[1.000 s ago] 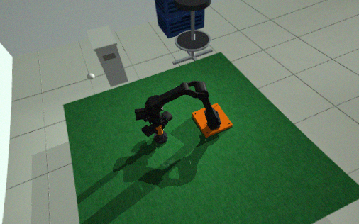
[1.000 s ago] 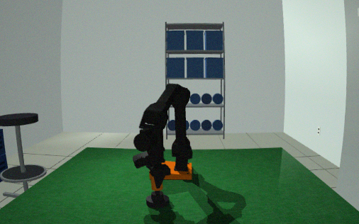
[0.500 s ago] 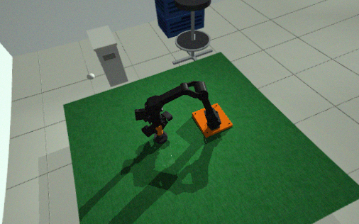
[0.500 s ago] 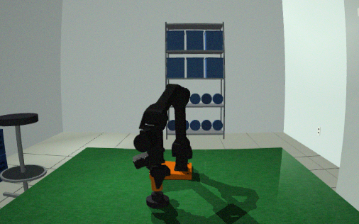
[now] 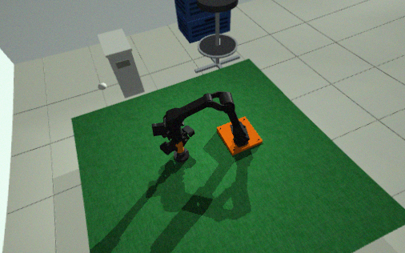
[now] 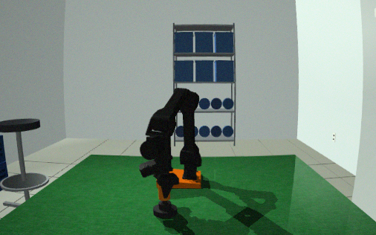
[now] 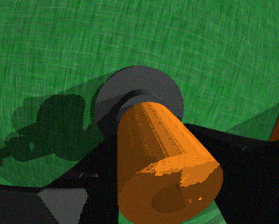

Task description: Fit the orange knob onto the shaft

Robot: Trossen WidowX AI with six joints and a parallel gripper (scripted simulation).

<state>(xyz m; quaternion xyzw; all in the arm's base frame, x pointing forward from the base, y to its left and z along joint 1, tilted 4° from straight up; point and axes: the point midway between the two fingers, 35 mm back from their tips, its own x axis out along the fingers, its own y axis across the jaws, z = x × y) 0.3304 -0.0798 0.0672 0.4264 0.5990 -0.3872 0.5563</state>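
Now: the orange knob 20 mm above my gripper tip. Also, from my gripper tip: dark round pedestal: 40 mm below.
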